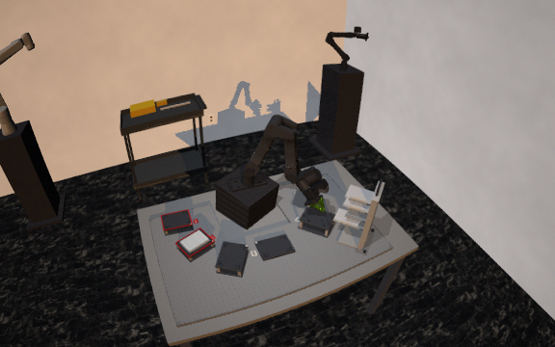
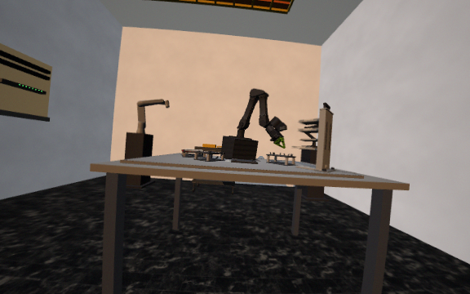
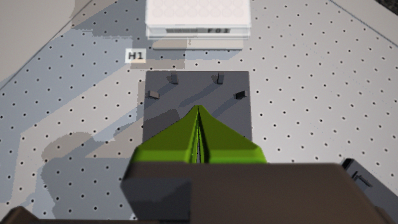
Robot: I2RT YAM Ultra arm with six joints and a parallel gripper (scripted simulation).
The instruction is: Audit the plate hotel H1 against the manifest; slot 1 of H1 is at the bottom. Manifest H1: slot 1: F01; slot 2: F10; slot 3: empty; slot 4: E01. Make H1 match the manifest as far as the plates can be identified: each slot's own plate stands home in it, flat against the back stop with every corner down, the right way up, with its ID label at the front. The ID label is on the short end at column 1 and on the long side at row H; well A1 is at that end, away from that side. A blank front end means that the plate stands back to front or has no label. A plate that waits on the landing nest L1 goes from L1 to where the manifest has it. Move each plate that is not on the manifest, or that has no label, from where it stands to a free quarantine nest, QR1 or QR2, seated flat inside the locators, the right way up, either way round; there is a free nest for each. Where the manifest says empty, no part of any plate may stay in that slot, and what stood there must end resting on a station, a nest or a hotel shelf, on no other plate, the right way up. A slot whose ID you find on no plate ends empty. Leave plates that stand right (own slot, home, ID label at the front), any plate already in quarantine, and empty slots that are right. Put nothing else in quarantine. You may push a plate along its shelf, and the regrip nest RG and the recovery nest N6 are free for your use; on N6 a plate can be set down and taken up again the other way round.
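Right now the dark regrip nest is 20 mm behind my hand, 10 mm to the right of it and 60 mm below it. From my hand the other things lie so: white plate (100 mm ahead, 80 mm to the left); A1 mark (110 mm behind, 20 mm to the right, 60 mm below); RG tag (100 mm behind, 80 mm to the right, 120 mm below).
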